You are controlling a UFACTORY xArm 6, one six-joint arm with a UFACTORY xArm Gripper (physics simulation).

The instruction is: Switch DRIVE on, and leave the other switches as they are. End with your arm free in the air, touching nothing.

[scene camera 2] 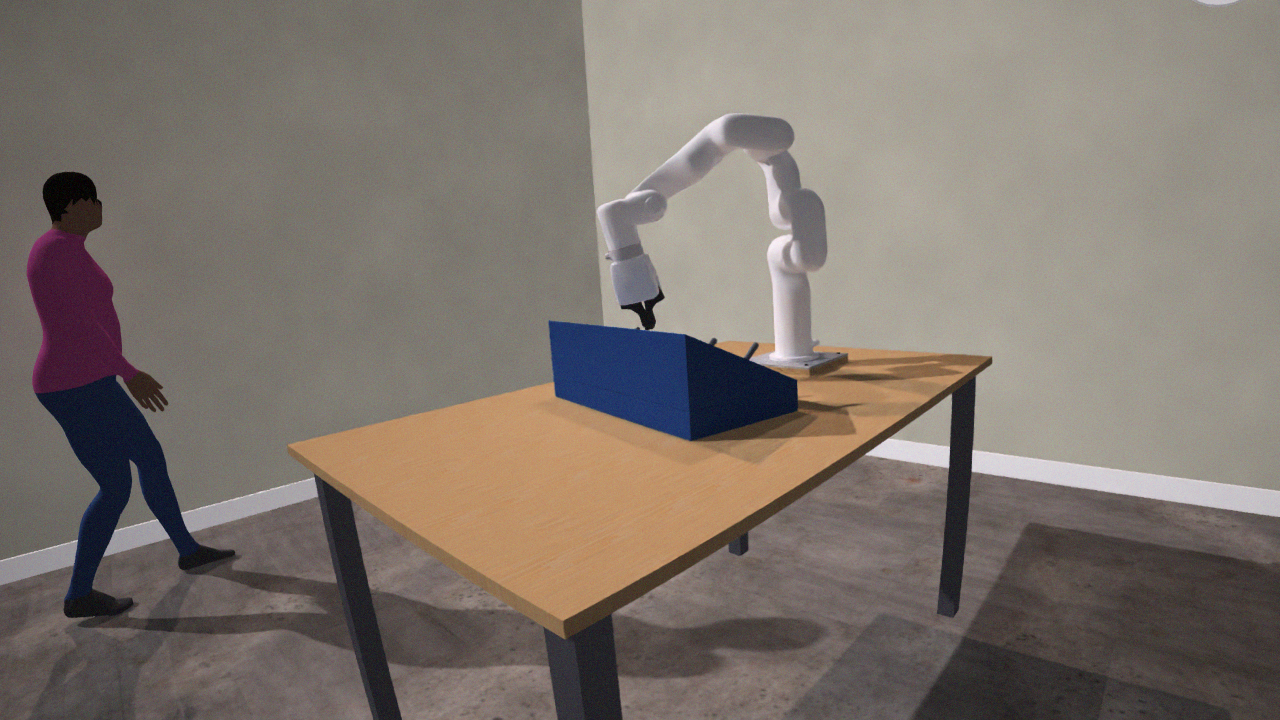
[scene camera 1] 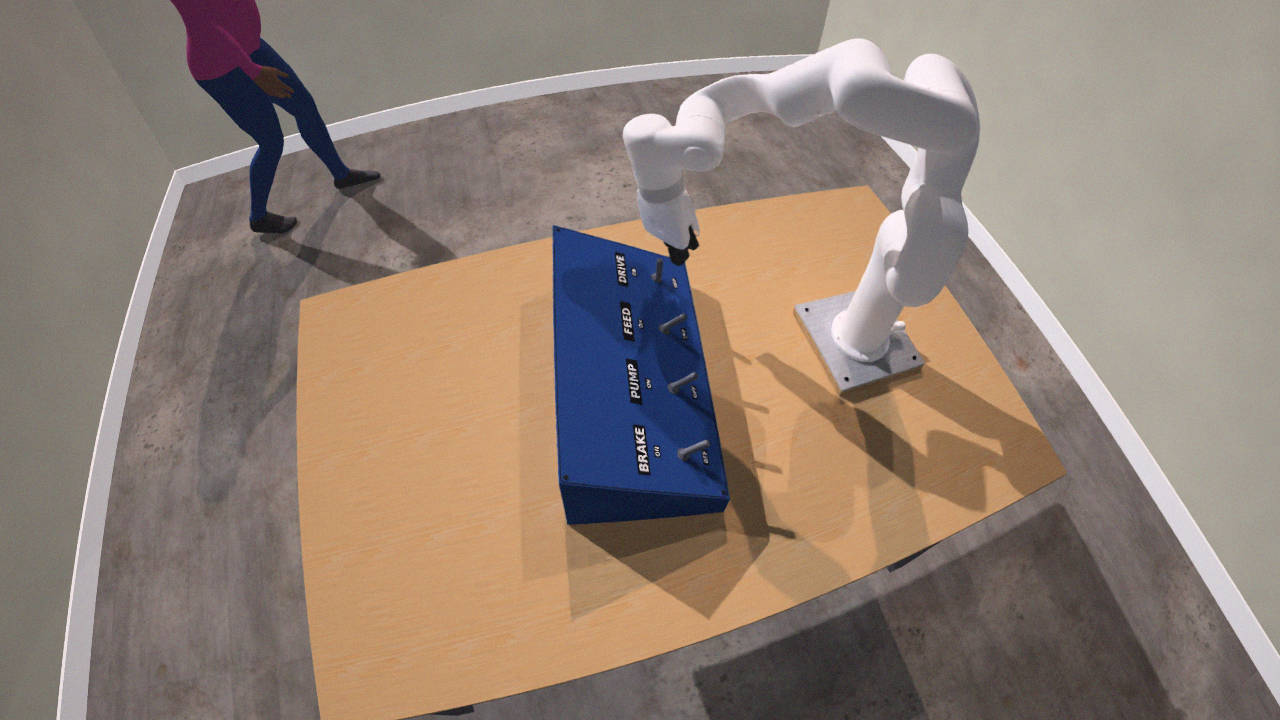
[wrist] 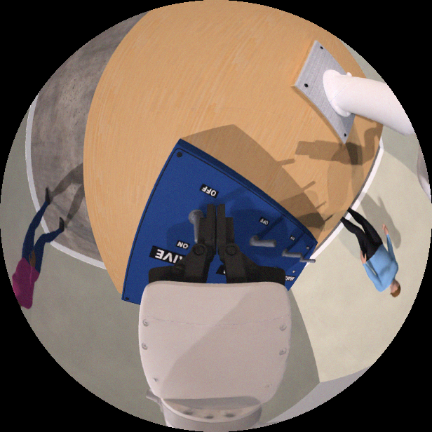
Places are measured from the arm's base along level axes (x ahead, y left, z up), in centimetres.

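Pixels of known places: gripper, fingertip midpoint: [scene camera 2: 650,328] [scene camera 1: 680,260]; arm's base at its link origin: [scene camera 2: 794,357] [scene camera 1: 860,336].
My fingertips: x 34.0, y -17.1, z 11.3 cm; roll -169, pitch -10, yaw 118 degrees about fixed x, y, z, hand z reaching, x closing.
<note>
For each thing: its middle in the pictures, then the offset to it from my fingertips. Level surfaces: height alone.
- sloped blue switch panel at the middle of its body: [scene camera 1: 626,369] [scene camera 2: 658,374] dx +14.2, dy +16.2, dz -7.2 cm
- DRIVE lever at the middle of its body: [scene camera 1: 659,268] dx +3.9, dy -0.3, dz -1.7 cm
- FEED lever at the middle of its body: [scene camera 1: 675,321] dx +4.6, dy +11.7, dz -2.3 cm
- PUMP lever at the middle of its body: [scene camera 1: 685,380] dx +6.5, dy +23.6, dz -2.3 cm
- BRAKE lever at the middle of its body: [scene camera 1: 695,448] [scene camera 2: 750,352] dx +8.5, dy +35.4, dz -2.3 cm
- wooden table at its surface level: dz -13.4 cm
A sloped blue switch panel [scene camera 1: 586,385] [scene camera 2: 617,371] [wrist: 162,205] stands on the table. The DRIVE lever [scene camera 1: 657,271] [wrist: 196,226] leans toward its ON label, unlike the others. The FEED lever [scene camera 1: 673,324] [wrist: 264,242], PUMP lever [scene camera 1: 682,383] [wrist: 292,253] and BRAKE lever [scene camera 1: 693,450] [wrist: 307,260] lean toward OFF. My gripper [scene camera 1: 679,259] [scene camera 2: 648,324] [wrist: 216,213] is shut and empty, with its black fingertips above the panel close beside the DRIVE lever, on its OFF side in scene camera 1. A small gap seems to show there; contact is hard to judge.
The panel stands on a wooden table [scene camera 1: 402,447] [scene camera 2: 537,501] [wrist: 200,65]. My arm's base plate [scene camera 1: 819,335] [wrist: 312,75] is on the table near the levers' side. A person in a pink top [scene camera 1: 219,40] [scene camera 2: 71,313] [wrist: 24,282] stands beyond the table; another in light blue [wrist: 377,262] shows in the wrist view.
</note>
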